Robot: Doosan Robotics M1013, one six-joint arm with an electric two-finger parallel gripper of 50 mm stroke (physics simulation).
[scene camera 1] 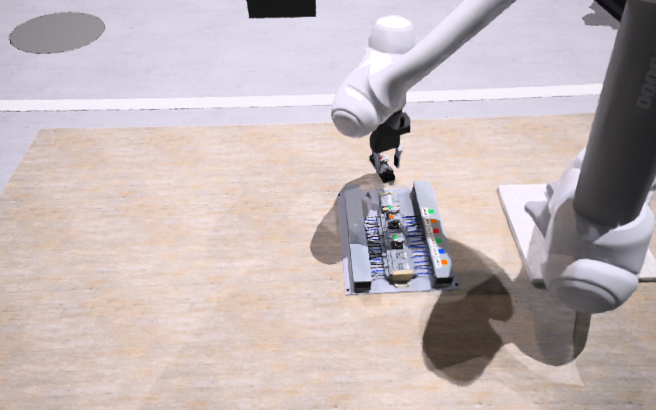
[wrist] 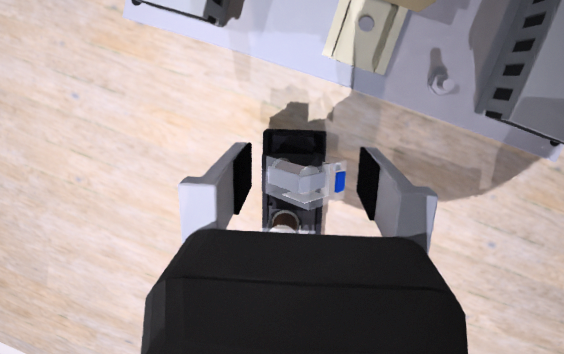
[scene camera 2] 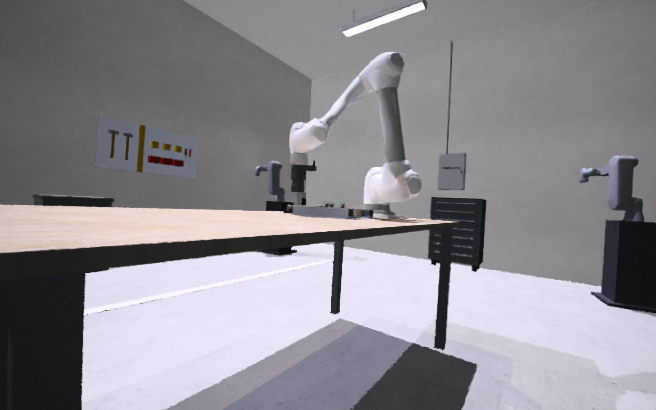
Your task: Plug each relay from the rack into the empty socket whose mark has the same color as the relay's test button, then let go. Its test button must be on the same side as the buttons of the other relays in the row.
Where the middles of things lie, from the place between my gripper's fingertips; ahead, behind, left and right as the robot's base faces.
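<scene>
There's a grey panel (scene camera 1: 423, 282) that's 200 mm to the left of my hand, 30 mm ahead of it and 40 mm below it. The black rack (wrist: 274, 140), meanwhile, is 30 mm below my hand and 40 mm to the right of it.
</scene>
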